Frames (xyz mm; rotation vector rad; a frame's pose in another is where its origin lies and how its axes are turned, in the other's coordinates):
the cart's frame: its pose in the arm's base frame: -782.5 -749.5 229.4 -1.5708 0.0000 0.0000
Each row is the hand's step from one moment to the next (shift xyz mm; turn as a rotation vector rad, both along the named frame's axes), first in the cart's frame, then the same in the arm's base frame.
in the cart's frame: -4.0 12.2 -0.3 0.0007 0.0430 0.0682
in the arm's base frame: -4.0 -0.3 -12.2 0.0007 0.0682 -0.0430
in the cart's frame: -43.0 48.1 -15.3 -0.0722 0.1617 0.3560
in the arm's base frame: -43.0 -15.3 -48.1 -0.0722 0.3560 -0.1617
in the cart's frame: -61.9 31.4 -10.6 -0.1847 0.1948 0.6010
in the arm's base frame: -61.9 -10.6 -31.4 -0.1847 0.6010 -0.1948
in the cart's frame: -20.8 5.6 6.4 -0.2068 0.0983 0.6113
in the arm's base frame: -20.8 6.4 -5.6 -0.2068 0.6113 -0.0983
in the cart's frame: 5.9 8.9 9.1 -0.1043 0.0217 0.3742
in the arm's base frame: 5.9 9.1 -8.9 -0.1043 0.3742 -0.0217
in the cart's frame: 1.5 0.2 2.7 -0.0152 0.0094 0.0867
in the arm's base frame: 1.5 2.7 -0.2 -0.0152 0.0867 -0.0094
